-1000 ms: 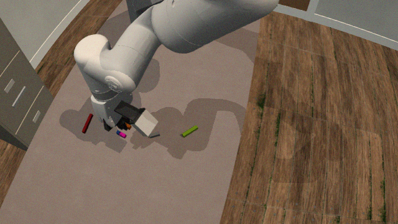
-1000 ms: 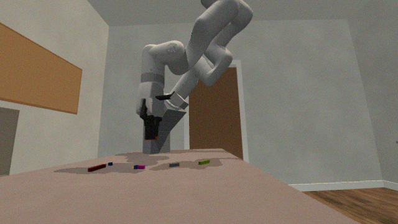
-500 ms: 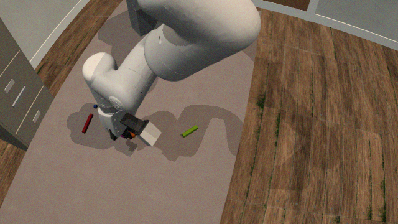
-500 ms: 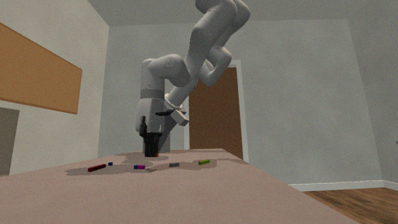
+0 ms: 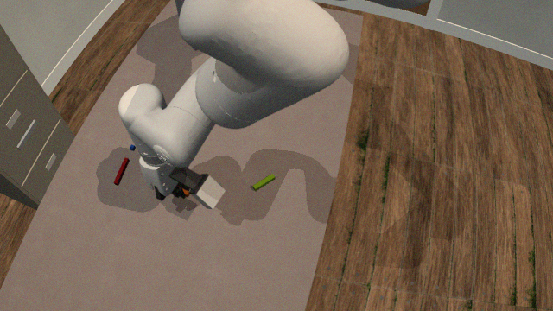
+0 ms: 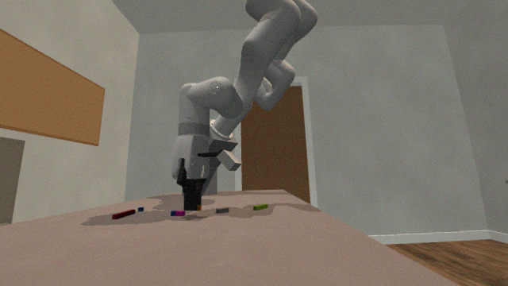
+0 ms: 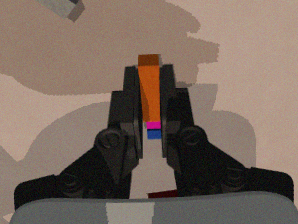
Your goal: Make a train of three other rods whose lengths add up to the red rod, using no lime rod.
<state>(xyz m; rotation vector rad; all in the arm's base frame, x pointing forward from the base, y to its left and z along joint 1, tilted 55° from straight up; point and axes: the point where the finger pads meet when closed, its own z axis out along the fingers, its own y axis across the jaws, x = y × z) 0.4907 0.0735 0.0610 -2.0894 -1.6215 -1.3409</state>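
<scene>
My gripper is now 20 mm above the orange rod. The rest, counted from my hand: grey rod 50 mm behind, 60 mm to the left, 30 mm below; magenta rod 30 mm to the right, 30 mm below; red rod 30 mm ahead, 170 mm to the right, 30 mm below.
</scene>
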